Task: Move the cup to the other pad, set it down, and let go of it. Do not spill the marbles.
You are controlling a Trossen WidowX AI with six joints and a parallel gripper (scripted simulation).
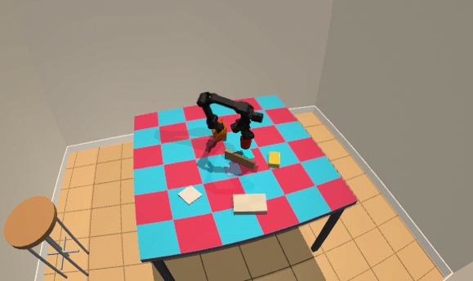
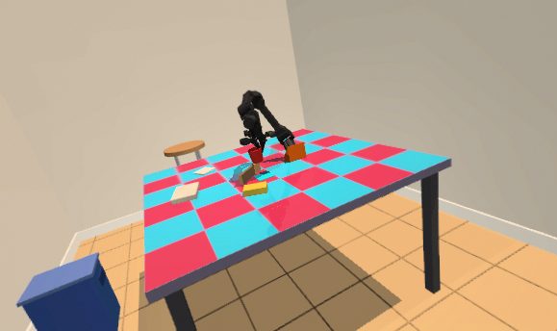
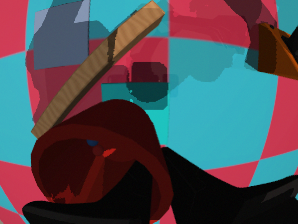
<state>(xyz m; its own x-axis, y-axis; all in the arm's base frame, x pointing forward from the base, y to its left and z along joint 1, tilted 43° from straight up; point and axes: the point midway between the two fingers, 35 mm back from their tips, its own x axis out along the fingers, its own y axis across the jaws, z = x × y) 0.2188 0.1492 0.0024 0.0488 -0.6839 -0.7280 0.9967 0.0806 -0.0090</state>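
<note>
Right now the teal pad is 130 mm below my gripper tip, 20 mm to the left of it and 10 mm ahead of it. From my gripper tip the other things lie so: tan wooden block (100 mm below, 70 mm ahead, 40 mm to the right); then red cup (30 mm ahead); then grey-blue pad (130 mm below, 130 mm ahead, 100 mm to the right).
</note>
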